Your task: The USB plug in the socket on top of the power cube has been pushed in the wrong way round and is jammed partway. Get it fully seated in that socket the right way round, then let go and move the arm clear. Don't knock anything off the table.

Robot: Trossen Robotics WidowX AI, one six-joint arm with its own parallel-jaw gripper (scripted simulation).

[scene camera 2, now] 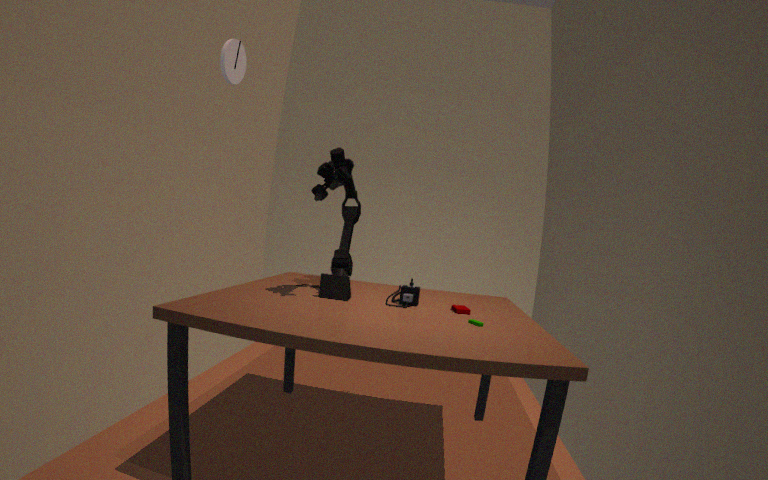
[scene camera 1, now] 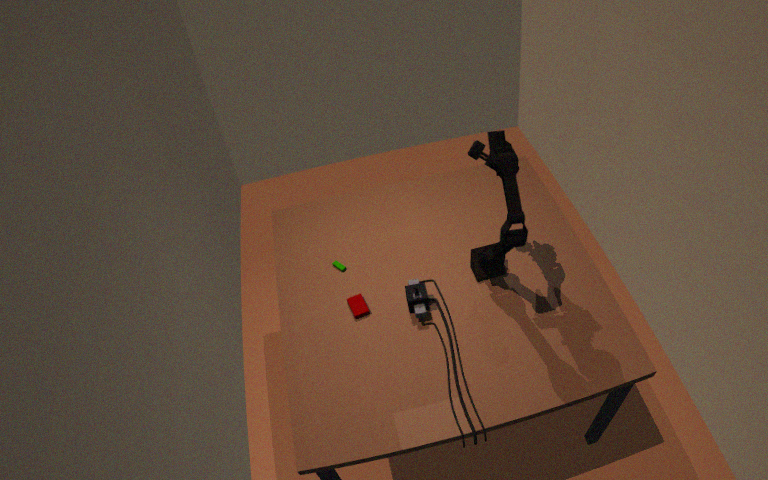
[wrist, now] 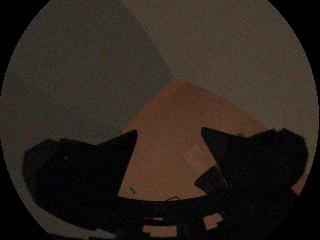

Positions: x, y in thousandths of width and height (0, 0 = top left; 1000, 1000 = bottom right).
Scene:
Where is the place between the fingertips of my gripper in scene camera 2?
420, 405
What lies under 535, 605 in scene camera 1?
A dark power cube.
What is my gripper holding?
Nothing.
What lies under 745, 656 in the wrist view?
My gripper.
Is my gripper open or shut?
Open.

